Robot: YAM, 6 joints.
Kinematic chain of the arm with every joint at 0, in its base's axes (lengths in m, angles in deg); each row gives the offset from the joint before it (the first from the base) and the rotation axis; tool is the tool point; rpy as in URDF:
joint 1: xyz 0 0 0.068 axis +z
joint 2: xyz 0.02 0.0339 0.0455 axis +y
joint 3: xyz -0.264 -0.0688 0 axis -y
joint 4: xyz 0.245 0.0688 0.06 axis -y
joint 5: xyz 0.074 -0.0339 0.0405 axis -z
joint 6: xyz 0.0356 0 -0.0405 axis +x
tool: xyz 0 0 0 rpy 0 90 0
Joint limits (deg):
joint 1: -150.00..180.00
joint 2: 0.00..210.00
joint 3: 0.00..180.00
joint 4: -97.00..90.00
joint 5: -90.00..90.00
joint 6: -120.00..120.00
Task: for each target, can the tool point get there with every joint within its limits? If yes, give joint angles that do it. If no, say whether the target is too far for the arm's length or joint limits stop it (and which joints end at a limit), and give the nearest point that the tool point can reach.
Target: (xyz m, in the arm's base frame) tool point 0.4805 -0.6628 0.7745
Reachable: no: too far | nearest point 0.2947 -0.4065 0.5125 | short by 0.411 m
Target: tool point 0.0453 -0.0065 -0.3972
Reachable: no: joint limits stop it (at a limit: joint 2) | nearest point 0.0770 -0.0110 -0.3375 | short by 0.068 m
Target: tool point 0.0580 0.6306 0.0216
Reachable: yes | joints 86.33 186.50 165.55 4.09 29.51 79.71
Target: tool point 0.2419 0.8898 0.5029
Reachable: no: too far | nearest point 0.1560 0.5738 0.3615 | short by 0.357 m
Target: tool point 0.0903 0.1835 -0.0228
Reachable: yes | joints 60.73 152.36 61.76 -82.39 -17.82 92.89
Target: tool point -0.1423 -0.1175 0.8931
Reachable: no: too far | nearest point -0.1151 -0.0950 0.7258 | short by 0.171 m
